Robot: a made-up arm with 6 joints.
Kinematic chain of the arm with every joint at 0, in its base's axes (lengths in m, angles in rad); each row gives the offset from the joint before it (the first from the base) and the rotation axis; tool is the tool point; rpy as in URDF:
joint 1: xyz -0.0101 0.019 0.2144 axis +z
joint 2: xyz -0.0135 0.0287 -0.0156 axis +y
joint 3: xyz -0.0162 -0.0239 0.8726 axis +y
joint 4: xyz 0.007 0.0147 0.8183 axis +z
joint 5: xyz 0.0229 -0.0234 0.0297 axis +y
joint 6: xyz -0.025 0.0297 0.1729 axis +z
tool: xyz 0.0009 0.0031 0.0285 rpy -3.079 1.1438 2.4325
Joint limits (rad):
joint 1: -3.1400..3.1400
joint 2: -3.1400..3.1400
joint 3: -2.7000..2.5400
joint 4: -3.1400..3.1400
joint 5: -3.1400..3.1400
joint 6: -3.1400..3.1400
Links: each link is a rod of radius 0.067 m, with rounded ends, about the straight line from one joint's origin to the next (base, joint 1, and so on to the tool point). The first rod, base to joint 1, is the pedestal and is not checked.
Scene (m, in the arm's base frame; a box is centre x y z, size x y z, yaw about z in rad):
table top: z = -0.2
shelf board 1: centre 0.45 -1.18 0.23 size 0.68 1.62 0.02 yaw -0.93
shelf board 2: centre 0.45 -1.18 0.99 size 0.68 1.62 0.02 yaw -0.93
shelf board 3: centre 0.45 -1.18 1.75 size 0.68 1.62 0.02 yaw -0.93
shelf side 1: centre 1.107 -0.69 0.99 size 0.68 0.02 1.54 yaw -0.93
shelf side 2: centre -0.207 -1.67 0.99 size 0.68 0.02 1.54 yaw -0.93
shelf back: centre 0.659 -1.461 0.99 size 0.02 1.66 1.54 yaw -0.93
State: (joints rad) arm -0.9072 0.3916 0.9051 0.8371 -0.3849 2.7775
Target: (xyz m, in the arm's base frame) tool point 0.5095 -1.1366 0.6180
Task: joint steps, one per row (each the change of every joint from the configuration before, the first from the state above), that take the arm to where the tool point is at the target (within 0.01 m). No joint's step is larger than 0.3 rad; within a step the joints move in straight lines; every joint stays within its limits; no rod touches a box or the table.
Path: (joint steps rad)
1: 0.0157 -0.2612 0.2580 0.0154 -0.0256 0.0002
2: 0.0156 -0.2613 0.2581 0.0154 -0.0256 0.0003
3: 0.0157 -0.2612 0.2580 0.0155 -0.0256 0.0002
4: -0.1347 0.0429 0.2118 0.0235 -0.0179 0.0003
5: -0.1347 0.0428 0.2119 0.0235 -0.0179 0.0003
6: -0.1347 0.0429 0.2118 0.0236 -0.0179 0.0004
7: 0.0494 0.2242 -0.2396 -0.0224 0.0380 -0.0001
8: 0.0493 0.2242 -0.2396 -0.0223 0.0380 -0.0002
9: 0.0494 0.2242 -0.2396 -0.0224 0.0380 -0.0001

